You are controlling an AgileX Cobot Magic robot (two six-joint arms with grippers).
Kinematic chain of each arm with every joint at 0, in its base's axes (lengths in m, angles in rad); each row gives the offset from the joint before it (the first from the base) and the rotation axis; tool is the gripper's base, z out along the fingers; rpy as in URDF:
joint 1: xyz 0 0 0.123 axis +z
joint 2: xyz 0 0 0 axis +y
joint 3: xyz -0.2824 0 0.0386 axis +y
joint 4: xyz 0.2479 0 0.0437 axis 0.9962 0 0.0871
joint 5: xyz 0 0 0 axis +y
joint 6: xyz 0.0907 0 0.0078 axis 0.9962 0 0.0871
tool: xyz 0 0 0 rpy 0 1.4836 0
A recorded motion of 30 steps. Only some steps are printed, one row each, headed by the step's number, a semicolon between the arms.
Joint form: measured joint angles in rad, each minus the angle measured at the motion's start. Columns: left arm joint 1, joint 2, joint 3, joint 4, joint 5, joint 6; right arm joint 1, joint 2, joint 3, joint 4, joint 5, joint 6.
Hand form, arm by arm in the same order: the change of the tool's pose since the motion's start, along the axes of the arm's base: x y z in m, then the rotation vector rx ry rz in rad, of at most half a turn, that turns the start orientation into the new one. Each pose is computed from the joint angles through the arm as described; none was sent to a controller.
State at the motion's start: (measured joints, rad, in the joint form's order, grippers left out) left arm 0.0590 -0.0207 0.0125 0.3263 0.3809 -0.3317; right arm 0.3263 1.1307 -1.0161 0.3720 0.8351 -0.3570
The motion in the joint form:
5: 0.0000 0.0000 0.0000 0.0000 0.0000 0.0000; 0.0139 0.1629 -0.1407 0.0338 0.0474 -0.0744
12: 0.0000 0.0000 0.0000 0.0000 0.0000 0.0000; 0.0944 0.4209 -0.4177 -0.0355 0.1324 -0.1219
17: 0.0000 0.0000 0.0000 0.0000 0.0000 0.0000; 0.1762 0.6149 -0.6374 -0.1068 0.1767 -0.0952
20: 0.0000 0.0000 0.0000 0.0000 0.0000 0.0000; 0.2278 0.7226 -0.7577 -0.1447 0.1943 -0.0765
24: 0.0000 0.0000 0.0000 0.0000 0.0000 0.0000; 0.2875 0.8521 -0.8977 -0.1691 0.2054 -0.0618
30: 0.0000 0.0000 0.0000 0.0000 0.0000 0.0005; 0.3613 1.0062 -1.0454 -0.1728 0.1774 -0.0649
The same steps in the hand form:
5: 0.0000 0.0000 0.0000 0.0000 0.0000 0.0000; 0.0360 0.0195 0.0018 -0.0261 0.0383 0.0845
12: 0.0000 0.0000 0.0000 0.0000 0.0000 0.0000; 0.0892 0.0635 0.0026 -0.1343 0.0485 0.2330
17: 0.0000 0.0000 0.0000 0.0000 0.0000 0.0000; 0.1230 0.1081 -0.0051 -0.1977 0.0463 0.3058
20: 0.0000 0.0000 0.0000 0.0000 0.0000 0.0000; 0.1372 0.1372 -0.0138 -0.2282 0.0398 0.3449
24: 0.0000 0.0000 0.0000 0.0000 0.0000 0.0000; 0.1502 0.1745 -0.0287 -0.2461 0.0303 0.3932
30: 0.0000 0.0000 0.0000 0.0005 0.0001 -0.0001; 0.1586 0.2233 -0.0550 -0.2429 -0.0001 0.4610

